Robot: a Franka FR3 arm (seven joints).
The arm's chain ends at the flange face. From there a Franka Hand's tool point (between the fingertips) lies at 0.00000 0.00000 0.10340 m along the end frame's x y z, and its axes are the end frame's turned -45 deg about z.
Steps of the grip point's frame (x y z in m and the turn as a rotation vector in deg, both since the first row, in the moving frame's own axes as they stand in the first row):
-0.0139 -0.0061 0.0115 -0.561 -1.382 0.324
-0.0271 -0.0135 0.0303 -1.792 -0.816 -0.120
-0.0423 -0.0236 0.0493 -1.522 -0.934 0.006
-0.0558 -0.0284 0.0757 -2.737 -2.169 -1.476
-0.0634 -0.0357 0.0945 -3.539 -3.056 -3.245
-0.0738 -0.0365 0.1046 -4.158 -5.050 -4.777
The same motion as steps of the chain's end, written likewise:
-0.0131 0.0030 0.0115 -1.374 -0.581 0.324
-0.0300 0.0063 0.0304 -1.844 0.690 -0.120
-0.0473 0.0101 0.0494 -1.737 0.416 0.006
-0.0603 0.0131 0.0759 -3.469 0.402 -1.476
-0.0709 0.0112 0.0948 -4.663 0.342 -3.245
-0.0773 0.0146 0.1053 -6.511 -0.631 -4.777

